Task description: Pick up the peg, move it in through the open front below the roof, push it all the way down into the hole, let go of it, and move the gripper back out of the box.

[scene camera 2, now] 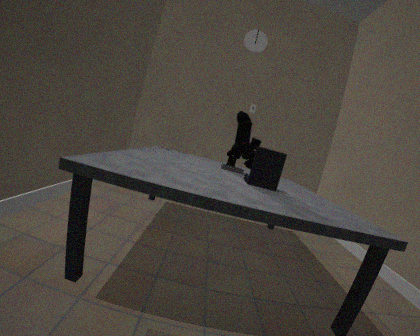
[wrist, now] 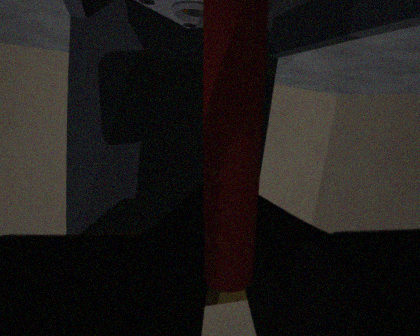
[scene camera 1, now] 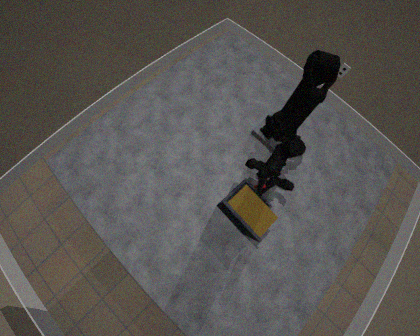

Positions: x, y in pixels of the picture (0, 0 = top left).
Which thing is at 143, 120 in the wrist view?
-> A dark box.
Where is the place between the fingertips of the gripper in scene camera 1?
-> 258, 195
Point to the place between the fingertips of the gripper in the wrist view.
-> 220, 194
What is the gripper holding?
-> A red peg.
